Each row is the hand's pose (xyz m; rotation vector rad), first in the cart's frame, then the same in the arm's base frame.
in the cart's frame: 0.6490 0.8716 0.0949 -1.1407 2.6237 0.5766
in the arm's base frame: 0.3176 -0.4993 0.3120 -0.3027 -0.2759 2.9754
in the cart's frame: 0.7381 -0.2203 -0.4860 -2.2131 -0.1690 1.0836
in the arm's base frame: -0.4156 0.4988 0.3746 0.6611 -1.0500 0.7134
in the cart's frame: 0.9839 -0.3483 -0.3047 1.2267 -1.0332 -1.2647
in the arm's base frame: -0.2049 0.7182 0.2436 -1.4463 -1.9661 1.4797
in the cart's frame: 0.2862 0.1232 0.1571 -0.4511 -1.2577 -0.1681
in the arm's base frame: -0.2646 -0.1466 -0.1699 1.9074 0.3887 -0.7526
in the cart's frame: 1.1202 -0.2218 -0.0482 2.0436 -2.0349 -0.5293
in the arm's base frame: 0.0817 0.6609 0.1214 -0.7841 -0.6118 2.1493
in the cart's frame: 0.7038 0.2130 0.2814 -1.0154 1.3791 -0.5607
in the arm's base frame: 0.1444 0.0166 -0.1068 0.7509 1.0263 1.9846
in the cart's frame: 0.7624 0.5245 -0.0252 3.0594 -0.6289 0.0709
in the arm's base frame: 0.1790 -0.1409 0.3037 -0.4539 -0.3529 0.9826
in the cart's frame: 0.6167 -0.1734 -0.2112 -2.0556 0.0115 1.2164
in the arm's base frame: -0.3451 0.3443 0.1224 0.7779 -1.1279 0.8846
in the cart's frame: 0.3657 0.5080 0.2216 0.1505 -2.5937 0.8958
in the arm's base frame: 0.0048 -0.4084 -0.0378 1.3737 -1.0476 -2.1738
